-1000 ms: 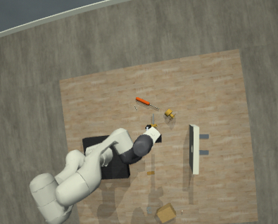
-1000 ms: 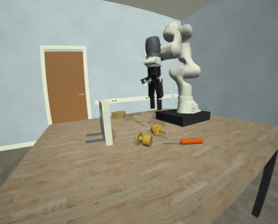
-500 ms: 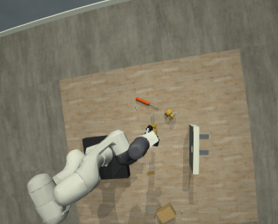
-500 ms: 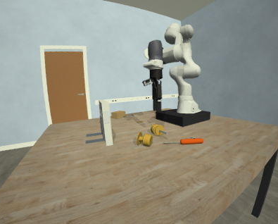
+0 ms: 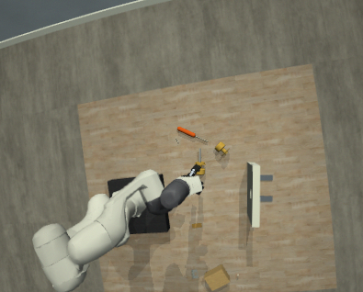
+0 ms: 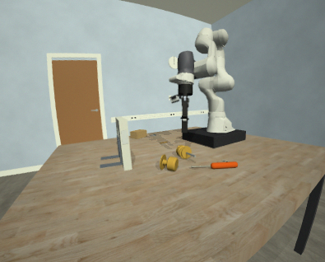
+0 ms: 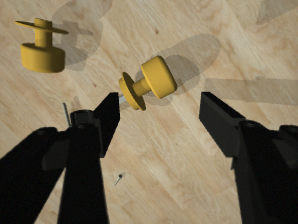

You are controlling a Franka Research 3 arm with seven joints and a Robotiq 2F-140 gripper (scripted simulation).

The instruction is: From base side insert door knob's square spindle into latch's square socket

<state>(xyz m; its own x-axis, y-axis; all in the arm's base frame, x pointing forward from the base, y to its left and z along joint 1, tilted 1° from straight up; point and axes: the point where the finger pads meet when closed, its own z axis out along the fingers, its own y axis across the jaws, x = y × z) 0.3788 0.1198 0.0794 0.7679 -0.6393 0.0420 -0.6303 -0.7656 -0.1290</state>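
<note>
The brass door knob is 12 cm below my hand, 4 cm to the left of it and 3 cm ahead of it. From my hand the other things lie so: brass knob 17 cm ahead, 12 cm below, 10 cm to the left; then screw 19 cm to the left, 15 cm below, 8 cm behind; then cardboard box 64 cm to the right, 12 cm below, 2 cm ahead.
</note>
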